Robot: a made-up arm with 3 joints. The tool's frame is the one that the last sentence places.
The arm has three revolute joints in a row. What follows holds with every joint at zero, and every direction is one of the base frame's. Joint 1 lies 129.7 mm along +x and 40.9 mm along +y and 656.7 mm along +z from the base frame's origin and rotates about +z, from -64.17 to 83.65 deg. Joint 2 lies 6.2 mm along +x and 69.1 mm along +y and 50.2 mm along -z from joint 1 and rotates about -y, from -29.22 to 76.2 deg. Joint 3 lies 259.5 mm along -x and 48.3 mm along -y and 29.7 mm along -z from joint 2 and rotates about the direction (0.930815, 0.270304, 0.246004), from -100.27 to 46.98 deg. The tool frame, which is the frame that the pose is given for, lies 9.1 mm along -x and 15.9 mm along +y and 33.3 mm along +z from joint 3; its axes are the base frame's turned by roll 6.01, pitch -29.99 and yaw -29.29 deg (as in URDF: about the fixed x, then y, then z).
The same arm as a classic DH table. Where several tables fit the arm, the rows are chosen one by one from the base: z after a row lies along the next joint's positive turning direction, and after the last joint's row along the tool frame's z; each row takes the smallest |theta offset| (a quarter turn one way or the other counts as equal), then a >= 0, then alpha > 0; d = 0 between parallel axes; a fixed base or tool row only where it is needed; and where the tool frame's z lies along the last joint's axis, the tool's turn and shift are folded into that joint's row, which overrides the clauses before.
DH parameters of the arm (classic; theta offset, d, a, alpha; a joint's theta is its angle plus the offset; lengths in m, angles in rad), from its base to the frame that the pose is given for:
base (fixed): 0.3055 0 0.136 0
joint 1: -0.3055 0.6065 0.0062 1.5708
joint 2: -1.3124 -0.0934 -0.0376 -1.8445
joint 3: 1.3513 -0.257 0.0075 -1.7704
tool (fixed): -2.3292 0.0378 0 0
Joint limits (rad, base to tool): -1.12..1.46 -0.51..1.3299 -1.75..0.82

